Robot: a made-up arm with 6 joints.
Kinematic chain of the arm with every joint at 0, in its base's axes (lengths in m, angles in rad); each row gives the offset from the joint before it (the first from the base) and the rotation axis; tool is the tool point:
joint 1: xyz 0 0 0.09 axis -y
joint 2: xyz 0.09 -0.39 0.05 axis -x
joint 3: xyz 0 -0.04 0.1 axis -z
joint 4: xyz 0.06 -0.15 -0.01 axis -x
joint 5: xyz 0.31 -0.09 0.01 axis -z
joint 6: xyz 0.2 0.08 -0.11 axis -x
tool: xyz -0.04 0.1 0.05
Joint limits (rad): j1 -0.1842..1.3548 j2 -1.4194..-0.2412 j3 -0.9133..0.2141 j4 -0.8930..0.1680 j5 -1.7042..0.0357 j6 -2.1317..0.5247
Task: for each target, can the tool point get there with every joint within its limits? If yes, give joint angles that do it. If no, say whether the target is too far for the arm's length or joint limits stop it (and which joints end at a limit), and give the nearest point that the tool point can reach.
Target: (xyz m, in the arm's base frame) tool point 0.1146 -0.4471 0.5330
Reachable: yes | joints 0.9988 -0.5943 -0.1291 -0.4006 -0.8364 -0.0942
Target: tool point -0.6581 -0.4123 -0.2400
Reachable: no: joint limits stop it (at a limit: joint 1, joint 3, joint 6) | nearest point -0.2224 -0.3998 0.3848 | short by 0.762 m
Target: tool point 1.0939 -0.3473 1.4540
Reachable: no: too far | nearest point 0.4321 -0.3954 0.6288 | short by 1.059 m
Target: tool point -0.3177 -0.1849 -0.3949
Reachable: no: joint limits stop it (at a limit: joint 1, joint 2, joint 3, joint 4, joint 5, joint 6) | nearest point 0.1879 -0.3973 -0.0949 | short by 0.625 m
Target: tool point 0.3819 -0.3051 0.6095
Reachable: yes | joints 0.5720 -0.8698 -0.7834 -0.4186 -0.1614 -1.8326
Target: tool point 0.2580 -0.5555 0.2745
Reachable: yes | joints 0.4228 -0.5910 0.0964 -0.3435 -1.4988 -0.3929
